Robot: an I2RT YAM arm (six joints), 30 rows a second.
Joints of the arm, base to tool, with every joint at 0 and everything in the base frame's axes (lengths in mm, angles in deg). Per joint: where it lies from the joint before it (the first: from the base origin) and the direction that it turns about. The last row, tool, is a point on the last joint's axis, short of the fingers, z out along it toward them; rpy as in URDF.
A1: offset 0 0 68 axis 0 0 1
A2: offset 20 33.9 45.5 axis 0 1 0
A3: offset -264 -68.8 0 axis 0 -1 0
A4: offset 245 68.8 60 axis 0 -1 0
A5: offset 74 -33.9 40.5 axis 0 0 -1
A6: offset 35.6 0 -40.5 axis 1 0 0
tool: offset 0 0 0 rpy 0 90 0
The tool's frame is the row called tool.
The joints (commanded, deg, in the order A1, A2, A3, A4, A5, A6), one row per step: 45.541 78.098 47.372 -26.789 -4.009 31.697; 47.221 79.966 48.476 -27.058 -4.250 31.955; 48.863 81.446 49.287 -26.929 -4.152 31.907; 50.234 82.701 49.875 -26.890 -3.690 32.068; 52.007 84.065 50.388 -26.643 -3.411 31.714; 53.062 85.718 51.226 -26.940 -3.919 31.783; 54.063 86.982 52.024 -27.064 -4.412 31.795; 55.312 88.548 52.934 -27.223 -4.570 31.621; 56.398 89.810 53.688 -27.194 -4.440 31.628; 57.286 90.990 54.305 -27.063 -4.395 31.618; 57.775 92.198 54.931 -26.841 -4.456 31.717
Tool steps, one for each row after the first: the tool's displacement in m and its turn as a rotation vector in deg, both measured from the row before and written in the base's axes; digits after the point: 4 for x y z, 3 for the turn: -0.0019 0.0097 -0.0026 -0.526 0.972 1.589; -0.0025 0.0088 -0.0022 -0.472 0.278 1.632; -0.0024 0.0070 -0.0026 -0.691 0.174 0.998; -0.0042 0.0084 -0.0034 -0.716 0.040 1.940; -0.0017 0.0069 -0.0037 -0.596 1.058 1.242; -0.0019 0.0064 -0.0021 -0.214 0.705 1.224; -0.0026 0.0076 -0.0031 -0.619 0.512 1.476; -0.0023 0.0065 -0.0024 -0.460 0.176 1.021; -0.0019 0.0057 -0.0027 -0.385 0.198 0.877; -0.0001 0.0047 -0.0028 -0.257 0.280 0.427
